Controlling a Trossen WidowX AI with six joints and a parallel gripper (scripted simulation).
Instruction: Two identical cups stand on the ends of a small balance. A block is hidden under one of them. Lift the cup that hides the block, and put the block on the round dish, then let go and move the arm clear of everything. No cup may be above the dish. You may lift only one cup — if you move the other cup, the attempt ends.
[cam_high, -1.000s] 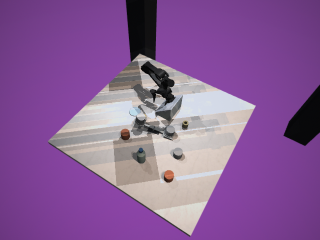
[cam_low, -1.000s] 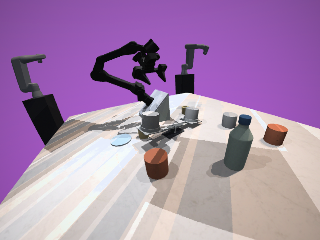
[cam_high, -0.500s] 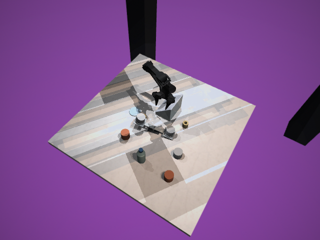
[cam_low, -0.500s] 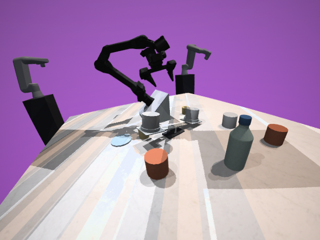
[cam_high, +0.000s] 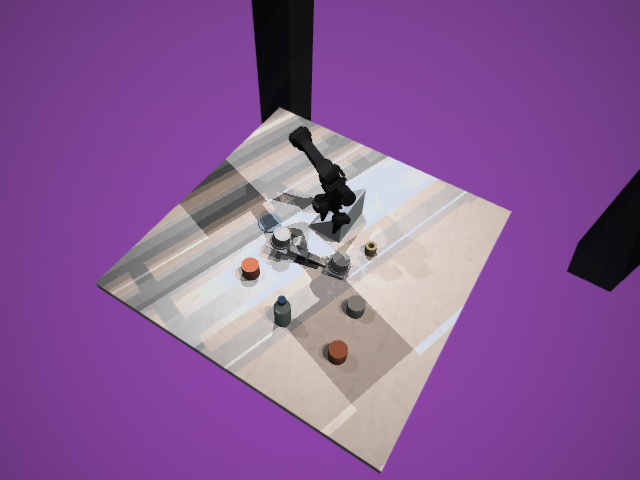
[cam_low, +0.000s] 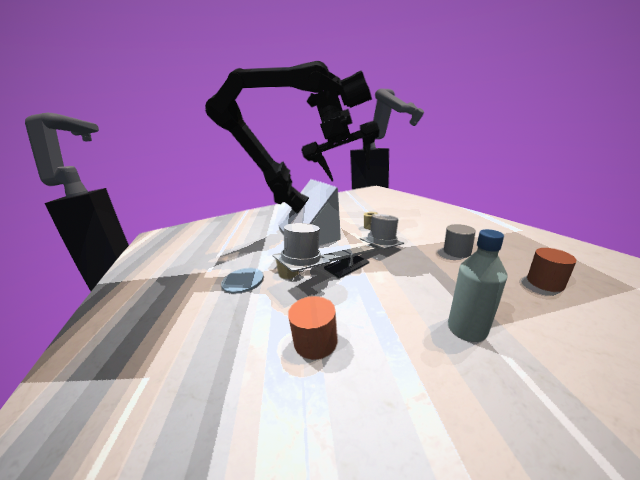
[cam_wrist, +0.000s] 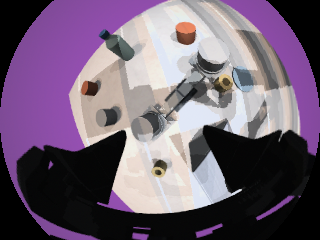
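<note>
Now: the grey block 17 cm below my gripper tip, 8 cm to the left of it and 3 cm ahead of it. Round my gripper tip: bottle (34 cm ahead, 10 cm below, 2 cm to the left); then pale blue round dish (30 cm to the right, 21 cm below, 1 cm behind); then black balance (19 cm below, 6 cm ahead, 5 cm to the right).
</note>
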